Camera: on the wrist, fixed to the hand. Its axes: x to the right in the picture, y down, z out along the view.
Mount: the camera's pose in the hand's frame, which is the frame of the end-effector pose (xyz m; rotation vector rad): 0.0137 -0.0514 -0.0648 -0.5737 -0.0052 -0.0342
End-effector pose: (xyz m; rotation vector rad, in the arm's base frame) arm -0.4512 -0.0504 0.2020 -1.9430 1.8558 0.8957
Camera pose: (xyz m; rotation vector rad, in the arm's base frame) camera -0.3871 -0.0950 0.2325 2.1602 -1.5981 -1.4794
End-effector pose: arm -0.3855 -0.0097 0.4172 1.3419 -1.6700 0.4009
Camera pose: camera -0.3101 0.0113 0.4473 0.9378 -1.5990 -0.1044
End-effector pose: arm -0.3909 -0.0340 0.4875 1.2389 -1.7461 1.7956
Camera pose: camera -0.3817 0.0313 0.5393 1.0146 -2.0254 1.1392
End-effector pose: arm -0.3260 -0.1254 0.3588 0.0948 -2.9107 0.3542
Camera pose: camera -0.3221 -0.1599 0.4351 0.0542 -2.8835 -0.4880
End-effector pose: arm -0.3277 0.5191 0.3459 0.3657 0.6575 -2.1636
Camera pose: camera -0.3743 0.5742 0.3033 0.0402 1.2402 -1.8982
